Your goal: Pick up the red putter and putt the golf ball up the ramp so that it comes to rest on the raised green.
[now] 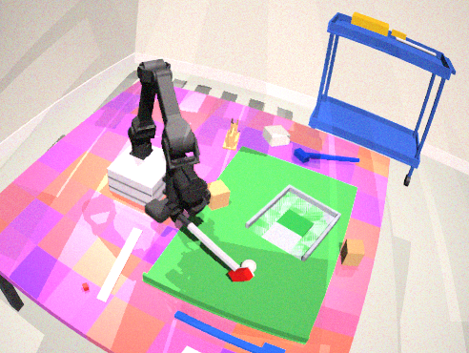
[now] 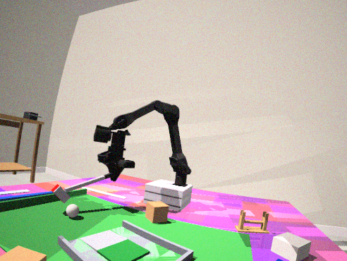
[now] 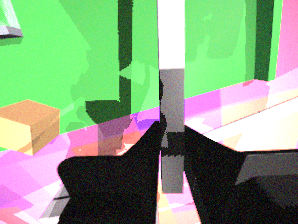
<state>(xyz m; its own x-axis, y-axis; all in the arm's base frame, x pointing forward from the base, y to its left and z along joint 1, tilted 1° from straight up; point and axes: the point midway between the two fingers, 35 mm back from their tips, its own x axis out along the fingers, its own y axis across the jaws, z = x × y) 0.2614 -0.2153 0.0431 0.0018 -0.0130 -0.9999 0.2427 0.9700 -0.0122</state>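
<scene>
Now: the red putter 12 cm ahead of my gripper tip and 3 cm to the right of it. Also, from my gripper tip: green mat (22 cm ahead, 19 cm to the left, 10 cm below); white golf ball (22 cm ahead, 8 cm below, 1 cm to the left); white cube (68 cm to the left, 8 cm below, 7 cm ahead).
</scene>
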